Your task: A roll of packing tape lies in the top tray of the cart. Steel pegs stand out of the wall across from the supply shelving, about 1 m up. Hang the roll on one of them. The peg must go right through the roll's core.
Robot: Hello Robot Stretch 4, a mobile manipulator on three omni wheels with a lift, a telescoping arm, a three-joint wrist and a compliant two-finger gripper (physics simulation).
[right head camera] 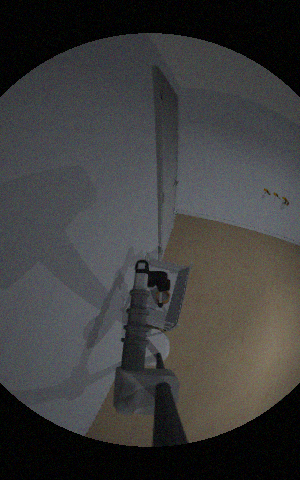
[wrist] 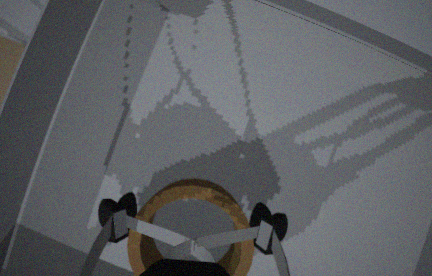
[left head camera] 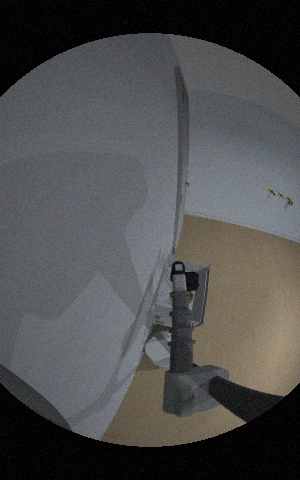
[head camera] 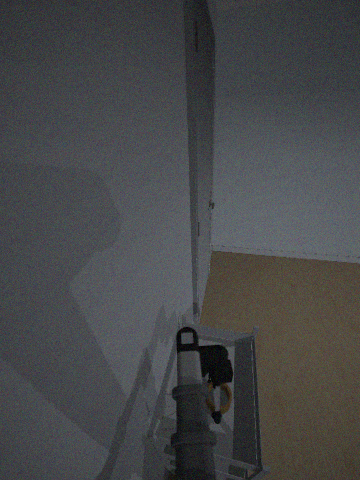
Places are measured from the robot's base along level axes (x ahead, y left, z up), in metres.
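Where they show: gripper, fingertip midpoint: [wrist: 195,214] [head camera: 213,399]; robot's base, origin of the base link: [right head camera: 149,345] [left head camera: 165,346].
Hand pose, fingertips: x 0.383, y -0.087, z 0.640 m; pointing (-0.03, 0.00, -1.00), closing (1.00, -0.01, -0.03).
Things, the pixels of their top centre, and the offset from my fingertips. "spot": a spot on its surface instead. Level surfaces: height alone.
- packing tape, middle of its top: [wrist: 190,248] [head camera: 218,394] [right head camera: 162,295] dx +0.000, dy -0.016, dz +0.046 m
- grey door, surface spot: [head camera: 202,150] spot: dx +0.948, dy -0.073, dz +0.757 m
- Brown floor, its level: dz -0.668 m
The roll of packing tape [head camera: 228,397] [right head camera: 168,298] [wrist: 172,190] is a brown ring lying flat in the top tray of the cart [head camera: 256,390] [left head camera: 205,295] [right head camera: 180,300] [wrist: 52,100]. My gripper [head camera: 216,400] [wrist: 195,214] points down over it. In the wrist view its two black fingertips press against opposite outer sides of the roll, so it is shut on the roll. The lower part of the roll is hidden behind the gripper body there. Small yellow-orange pegs [left head camera: 280,195] [right head camera: 276,195] stand out of the far wall at the right; their steel shafts are too small to make out.
A grey door [head camera: 202,150] [left head camera: 183,140] [right head camera: 168,140] stands beyond the cart, with a pale wall close along the left. A round white object [left head camera: 158,348] [right head camera: 160,346] stands near the cart's near end, by the arm. Brown floor [head camera: 310,350] extends right of the cart.
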